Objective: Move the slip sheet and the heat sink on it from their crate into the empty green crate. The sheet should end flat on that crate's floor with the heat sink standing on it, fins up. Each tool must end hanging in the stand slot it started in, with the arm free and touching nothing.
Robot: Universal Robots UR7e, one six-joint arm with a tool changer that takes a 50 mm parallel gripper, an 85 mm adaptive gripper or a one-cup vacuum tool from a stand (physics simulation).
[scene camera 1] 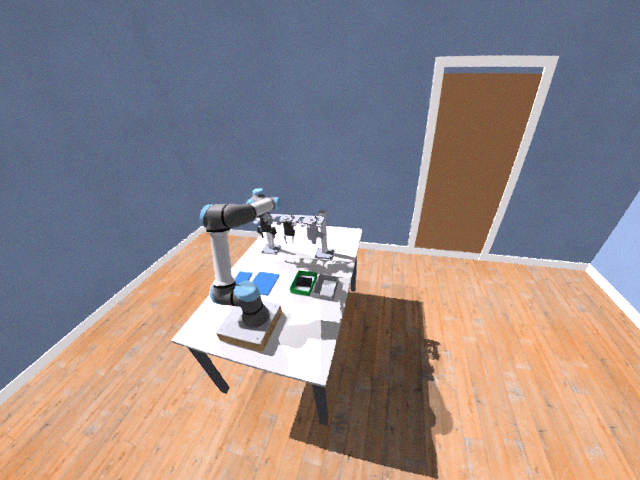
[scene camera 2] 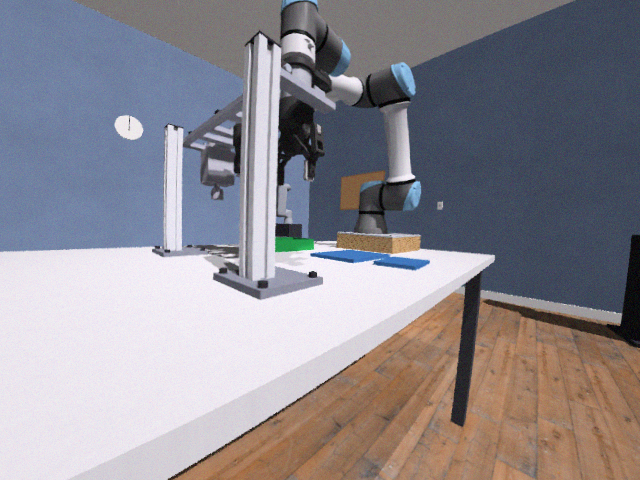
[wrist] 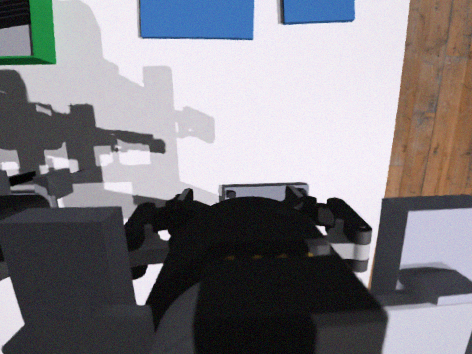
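Seen in the pictures: hand, its tool point: (scene camera 2: pixel 295 97); arm's base, origin of its link: (scene camera 1: pixel 256 316) (scene camera 2: pixel 370 233).
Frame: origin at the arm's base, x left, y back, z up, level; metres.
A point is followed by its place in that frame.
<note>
The black finned heat sink (scene camera 1: pixel 303 281) {x -0.225, y -0.332, z -0.041 m} (scene camera 2: pixel 289 229) (wrist: pixel 14 12) {x -0.202, y -0.365, z -0.042 m} stands fins up inside the green crate (scene camera 1: pixel 293 283) {x -0.158, y -0.318, z -0.047 m} (scene camera 2: pixel 299 244) {x -0.157, y -0.328, z -0.048 m} (wrist: pixel 42 30) {x -0.170, y -0.396, z -0.047 m}. A light grey surface shows below it in the wrist view; I cannot tell sheet from crate floor. The grey crate (scene camera 1: pixel 324 297) {x -0.375, y -0.199, z -0.050 m} beside it looks empty. My adaptive gripper (scene camera 1: pixel 266 235) (scene camera 2: pixel 295 173) (wrist: pixel 240 197) is open, fingers apart with nothing between them. It hangs on the arm at the end slot of the tool stand (scene camera 1: pixel 324 235) {x -0.359, y -0.576, z 0.172 m} (scene camera 2: pixel 258 155) {x 0.123, y -0.782, z 0.122 m} (wrist: pixel 392 240) {x 0.117, y -0.616, z 0.265 m}, between the fork arms. Whether it is fully seated is hidden.
The parallel gripper (scene camera 1: pixel 288 227) hangs in the middle slot and the vacuum tool (scene camera 1: pixel 312 231) {x -0.287, y -0.550, z 0.222 m} (scene camera 2: pixel 217 165) {x -0.255, y -0.612, z 0.197 m} in the far slot. A larger blue plate (scene camera 1: pixel 266 283) {x 0.039, y -0.331, z -0.062 m} (scene camera 2: pixel 351 255) {x 0.088, y -0.383, z -0.062 m} (wrist: pixel 197 17) {x 0.054, y -0.418, z -0.062 m} and a smaller blue plate (scene camera 1: pixel 243 277) {x 0.230, y -0.389, z -0.062 m} (scene camera 2: pixel 402 262) {x 0.247, y -0.416, z -0.062 m} (wrist: pixel 319 10) {x 0.233, y -0.436, z -0.062 m} lie on the table.
</note>
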